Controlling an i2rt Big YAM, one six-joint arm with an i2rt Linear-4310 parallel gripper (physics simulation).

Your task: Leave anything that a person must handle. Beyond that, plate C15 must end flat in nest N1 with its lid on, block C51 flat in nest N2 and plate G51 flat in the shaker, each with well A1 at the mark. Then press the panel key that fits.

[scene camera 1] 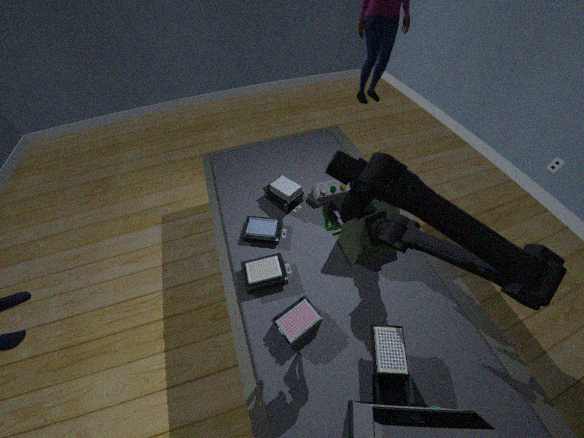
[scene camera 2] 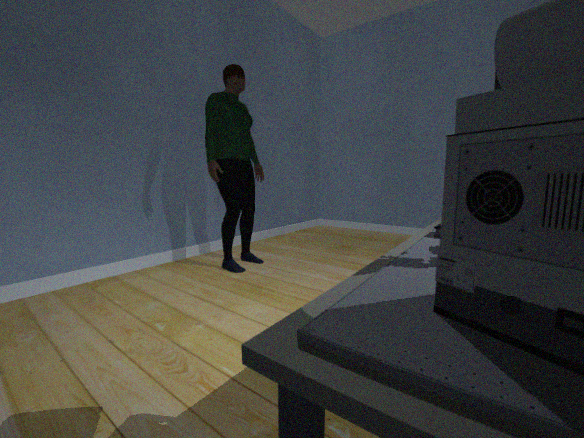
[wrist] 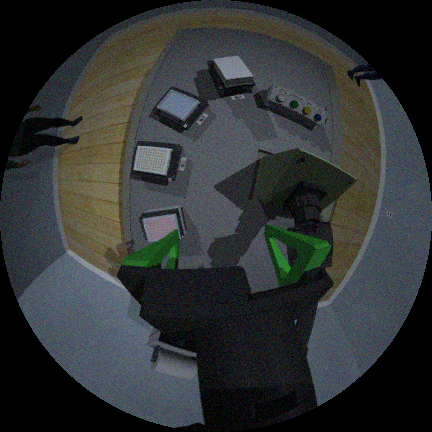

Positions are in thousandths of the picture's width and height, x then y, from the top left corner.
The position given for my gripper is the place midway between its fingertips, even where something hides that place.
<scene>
My gripper (scene camera 1: 581, 510) is open and holds nothing.
My gripper is seen too in the wrist view (wrist: 515, 536).
</scene>
